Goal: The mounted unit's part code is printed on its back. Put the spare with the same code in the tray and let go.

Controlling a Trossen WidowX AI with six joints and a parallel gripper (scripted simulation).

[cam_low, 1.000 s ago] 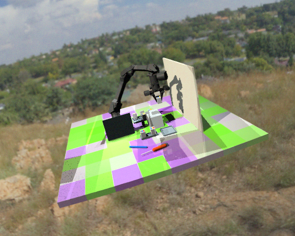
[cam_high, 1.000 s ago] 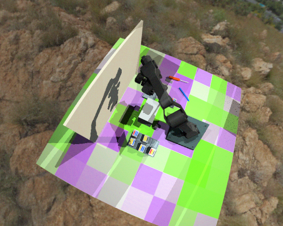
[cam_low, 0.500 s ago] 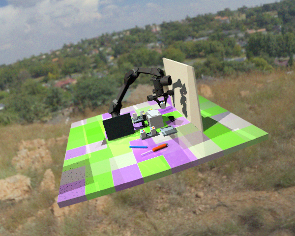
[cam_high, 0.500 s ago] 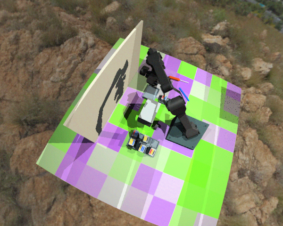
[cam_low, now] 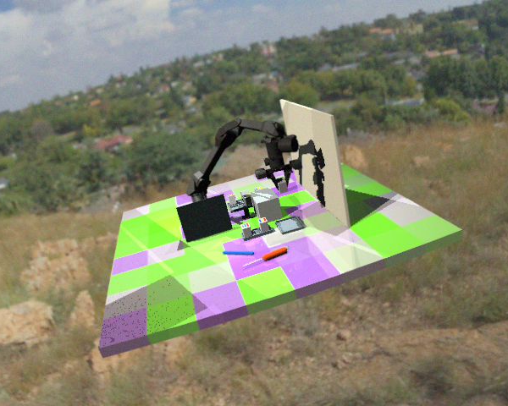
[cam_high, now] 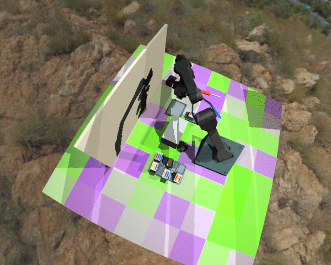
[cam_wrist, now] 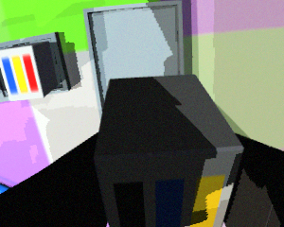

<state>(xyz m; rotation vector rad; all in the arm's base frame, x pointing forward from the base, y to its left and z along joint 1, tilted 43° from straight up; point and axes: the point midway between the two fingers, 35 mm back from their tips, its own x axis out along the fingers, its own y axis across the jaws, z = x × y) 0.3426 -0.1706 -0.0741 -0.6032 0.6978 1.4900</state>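
The grey tray lies 16 cm below my gripper tip. The rest, counted from my gripper tip: mounted unit (6 cm behind, 19 cm to the left, 12 cm below); then dark spare block (3 cm above); then beige panel (20 cm ahead, 18 cm to the left, 6 cm above).
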